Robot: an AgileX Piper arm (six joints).
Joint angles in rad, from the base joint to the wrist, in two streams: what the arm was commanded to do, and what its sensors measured. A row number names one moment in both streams.
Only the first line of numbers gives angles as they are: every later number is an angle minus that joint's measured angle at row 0.
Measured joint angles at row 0: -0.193 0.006 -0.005 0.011 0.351 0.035
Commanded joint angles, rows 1 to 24: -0.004 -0.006 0.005 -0.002 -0.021 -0.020; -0.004 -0.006 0.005 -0.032 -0.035 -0.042; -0.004 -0.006 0.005 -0.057 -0.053 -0.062; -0.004 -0.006 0.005 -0.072 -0.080 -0.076; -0.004 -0.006 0.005 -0.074 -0.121 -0.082; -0.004 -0.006 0.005 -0.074 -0.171 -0.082; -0.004 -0.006 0.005 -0.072 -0.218 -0.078; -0.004 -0.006 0.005 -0.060 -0.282 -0.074; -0.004 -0.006 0.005 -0.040 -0.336 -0.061; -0.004 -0.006 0.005 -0.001 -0.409 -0.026; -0.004 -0.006 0.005 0.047 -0.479 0.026; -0.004 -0.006 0.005 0.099 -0.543 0.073; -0.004 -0.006 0.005 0.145 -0.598 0.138; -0.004 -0.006 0.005 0.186 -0.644 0.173; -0.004 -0.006 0.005 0.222 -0.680 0.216; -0.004 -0.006 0.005 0.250 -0.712 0.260; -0.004 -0.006 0.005 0.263 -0.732 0.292; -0.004 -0.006 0.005 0.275 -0.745 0.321; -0.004 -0.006 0.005 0.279 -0.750 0.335; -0.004 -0.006 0.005 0.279 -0.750 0.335; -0.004 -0.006 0.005 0.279 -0.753 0.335; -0.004 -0.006 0.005 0.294 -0.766 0.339; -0.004 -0.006 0.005 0.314 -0.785 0.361; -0.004 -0.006 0.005 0.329 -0.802 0.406
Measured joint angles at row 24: 0.000 -0.001 0.000 0.280 -0.740 0.325
